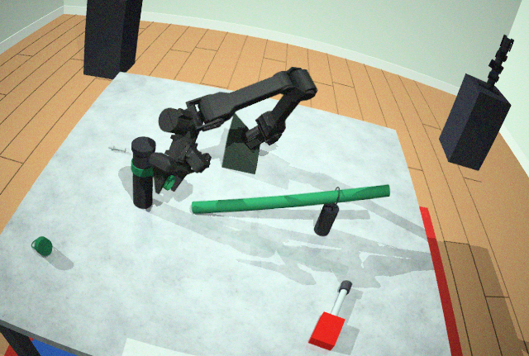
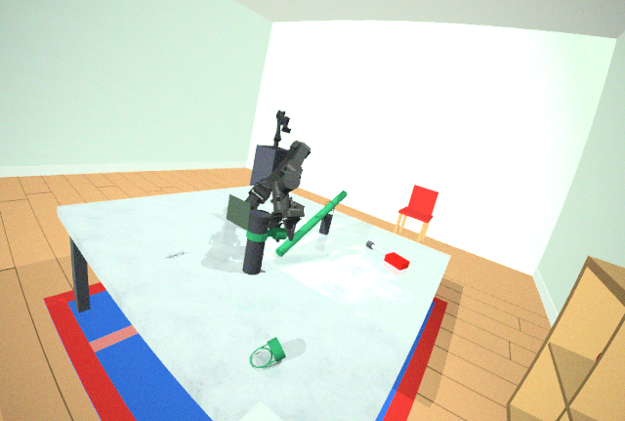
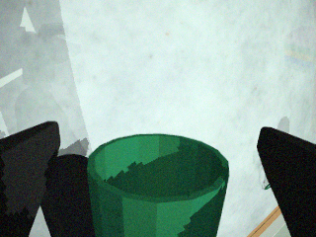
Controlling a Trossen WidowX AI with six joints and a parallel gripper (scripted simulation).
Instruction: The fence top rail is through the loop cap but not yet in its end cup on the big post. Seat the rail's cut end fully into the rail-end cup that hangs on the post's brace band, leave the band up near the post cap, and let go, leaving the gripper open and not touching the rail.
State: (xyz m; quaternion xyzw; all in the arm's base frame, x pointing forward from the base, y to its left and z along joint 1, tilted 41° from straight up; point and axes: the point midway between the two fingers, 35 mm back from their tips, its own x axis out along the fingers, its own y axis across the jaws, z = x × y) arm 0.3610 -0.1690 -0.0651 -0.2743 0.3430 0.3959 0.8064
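My gripper tip is 3 cm past the green rail-end cup, 2 cm to the left of it and 2 cm below it. Also, from my gripper tip: short dark post 44 cm to the left, 11 cm behind; screw 25 cm behind, 24 cm to the right, 10 cm below; red-handled tool 49 cm to the left, 19 cm ahead, 9 cm below.
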